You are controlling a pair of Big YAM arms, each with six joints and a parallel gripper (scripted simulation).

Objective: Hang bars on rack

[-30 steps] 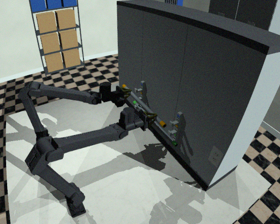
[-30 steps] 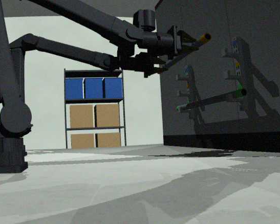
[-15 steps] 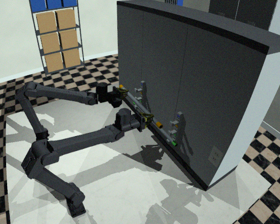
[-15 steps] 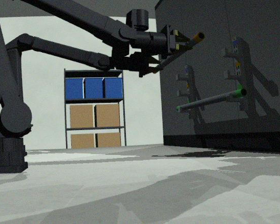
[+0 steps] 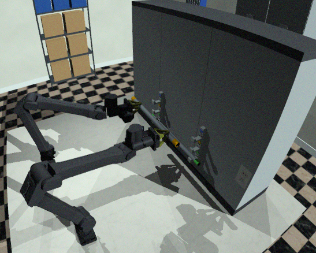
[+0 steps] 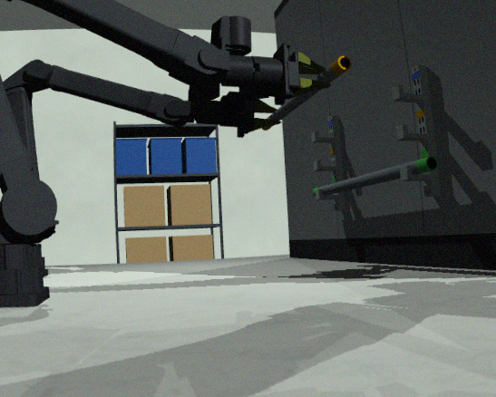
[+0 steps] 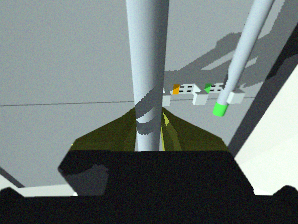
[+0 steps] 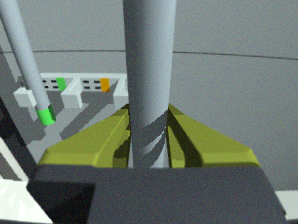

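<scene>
The orange-ended bar lies 20 mm behind my left hand and 150 mm to the right of it. The rest, counted from my left hand: green-ended bar: 110 mm ahead, 180 mm to the right, 180 mm below; grey cabinet wall: 310 mm ahead, 160 mm to the right, 90 mm above; wall outlet: 80 mm ahead, 690 mm to the right, 60 mm below.
</scene>
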